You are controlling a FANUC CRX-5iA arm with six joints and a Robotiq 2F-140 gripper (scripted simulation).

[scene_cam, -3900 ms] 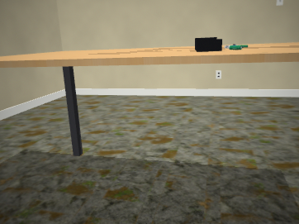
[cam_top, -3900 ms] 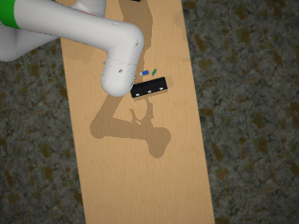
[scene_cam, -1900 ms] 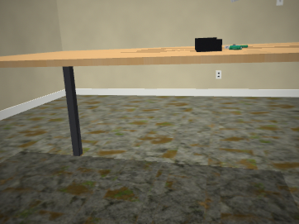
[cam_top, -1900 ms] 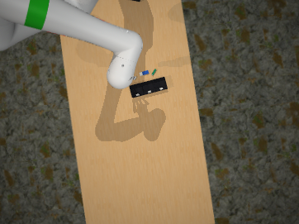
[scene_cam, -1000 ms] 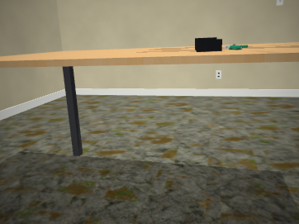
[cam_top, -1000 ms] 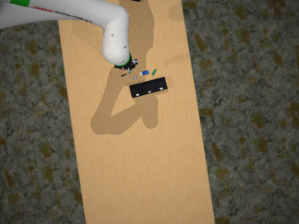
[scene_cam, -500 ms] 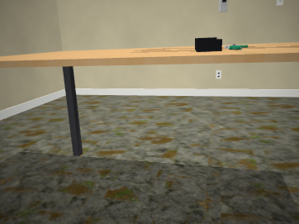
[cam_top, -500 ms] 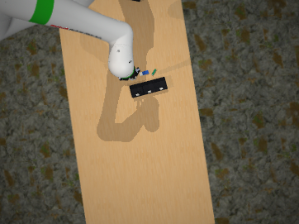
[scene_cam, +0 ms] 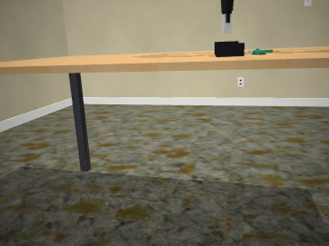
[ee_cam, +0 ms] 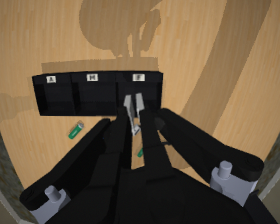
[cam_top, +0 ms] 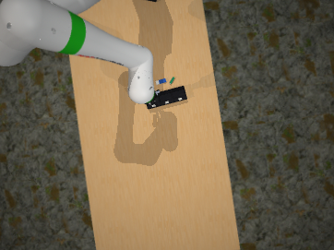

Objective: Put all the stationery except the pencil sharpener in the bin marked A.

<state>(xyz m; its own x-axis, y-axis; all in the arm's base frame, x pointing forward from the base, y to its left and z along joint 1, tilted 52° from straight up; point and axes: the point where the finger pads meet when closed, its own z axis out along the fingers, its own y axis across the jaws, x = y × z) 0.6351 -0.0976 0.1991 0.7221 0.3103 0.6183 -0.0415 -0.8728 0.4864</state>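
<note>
My hand is 9 cm above the black bin, 7 cm to the right of it and 2 cm short of it. From my hand the other things lie so: small dark item: 14 cm behind, 10 cm below, 4 cm to the right; grey-white pencil sharpener: 10 cm below, 9 cm behind, 2 cm to the left; blue eraser: 10 cm below, 9 cm to the left, 9 cm behind.
</note>
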